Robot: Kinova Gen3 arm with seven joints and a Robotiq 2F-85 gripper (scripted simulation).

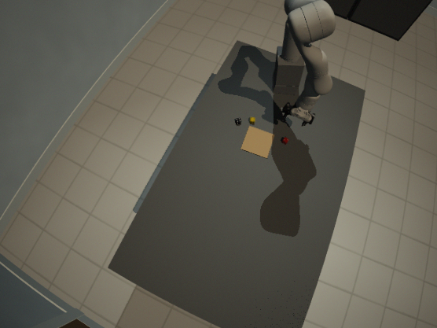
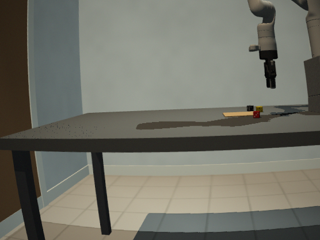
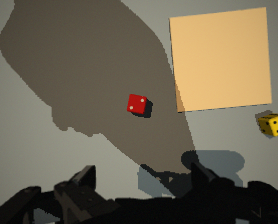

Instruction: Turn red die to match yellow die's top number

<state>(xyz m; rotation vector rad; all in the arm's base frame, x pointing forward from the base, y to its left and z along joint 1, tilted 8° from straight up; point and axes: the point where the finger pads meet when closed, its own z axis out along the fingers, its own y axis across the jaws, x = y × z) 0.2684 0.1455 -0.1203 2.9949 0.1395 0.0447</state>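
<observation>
The red die is 11 cm below my hand, 6 cm ahead of it and 1 cm to the left of it. The rest, counted from my hand: yellow die 19 cm to the right, 11 cm below, 5 cm ahead; tan mat 14 cm ahead, 12 cm below, 11 cm to the right; black die 25 cm to the right, 11 cm below, 9 cm ahead.
</observation>
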